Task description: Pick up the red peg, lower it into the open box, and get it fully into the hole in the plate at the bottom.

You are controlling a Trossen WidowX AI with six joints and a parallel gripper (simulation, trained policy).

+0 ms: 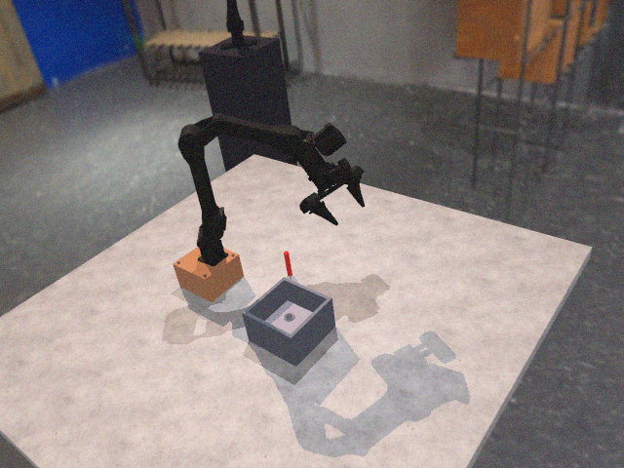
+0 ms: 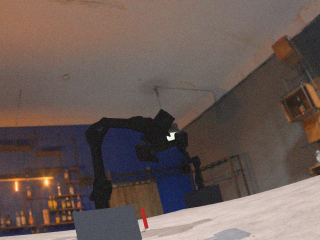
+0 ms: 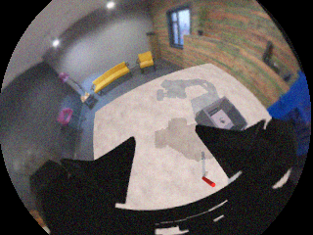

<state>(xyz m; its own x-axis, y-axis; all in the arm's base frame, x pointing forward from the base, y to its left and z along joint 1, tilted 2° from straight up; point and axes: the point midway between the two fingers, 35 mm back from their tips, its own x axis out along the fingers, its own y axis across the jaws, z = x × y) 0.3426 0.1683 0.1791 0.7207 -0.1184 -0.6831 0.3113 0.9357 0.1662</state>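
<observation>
Right now the red peg is 19 cm behind my gripper tip, 18 cm below it and 6 cm to the right of it. Round my gripper tip: grey box 25 cm to the right, 20 cm below, 5 cm behind.
</observation>
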